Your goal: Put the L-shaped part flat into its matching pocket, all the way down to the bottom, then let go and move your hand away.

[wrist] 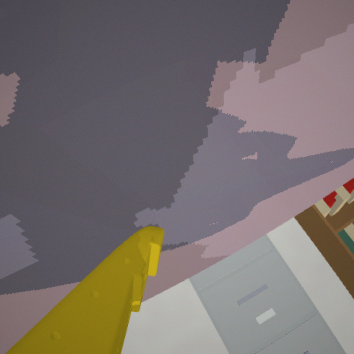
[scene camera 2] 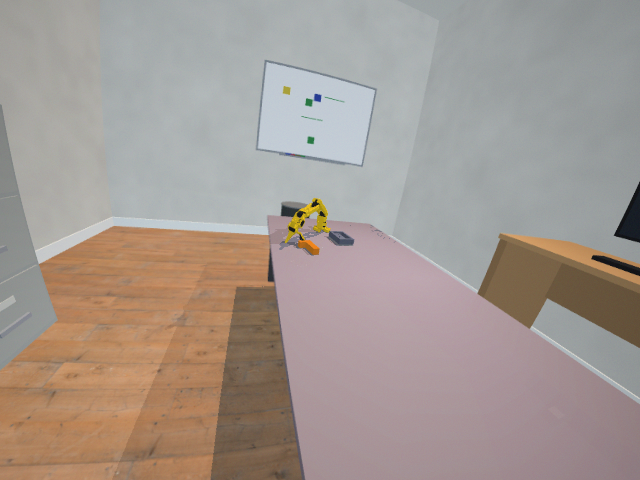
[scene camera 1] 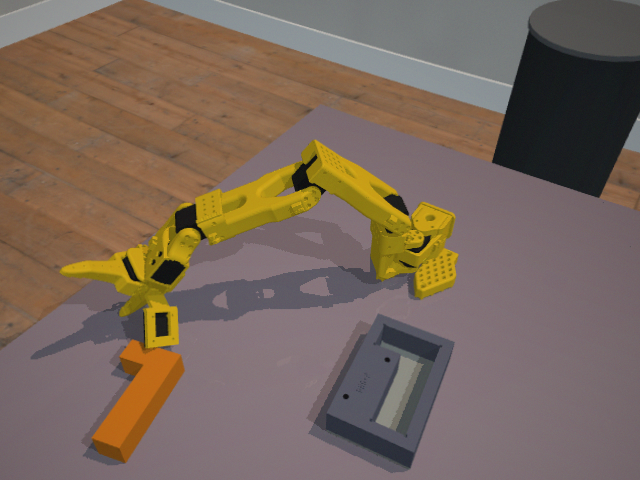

Labels:
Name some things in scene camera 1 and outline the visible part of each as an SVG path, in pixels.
My gripper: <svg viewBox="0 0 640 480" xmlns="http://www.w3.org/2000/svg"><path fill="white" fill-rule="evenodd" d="M185 276L184 273L172 288L147 281L144 270L149 249L147 245L142 246L142 244L138 244L136 248L129 248L127 251L115 253L107 261L82 261L67 265L59 271L62 275L70 278L83 277L113 283L118 292L132 296L125 303L124 307L121 308L119 312L120 317L128 316L146 305L145 294L150 288L167 288L168 291L166 293L171 292Z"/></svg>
An orange L-shaped part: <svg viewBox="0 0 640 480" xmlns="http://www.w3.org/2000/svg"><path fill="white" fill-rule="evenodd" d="M133 339L119 358L125 373L133 375L135 378L92 437L99 454L123 463L128 461L185 371L180 354L158 347L144 348L144 343Z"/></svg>

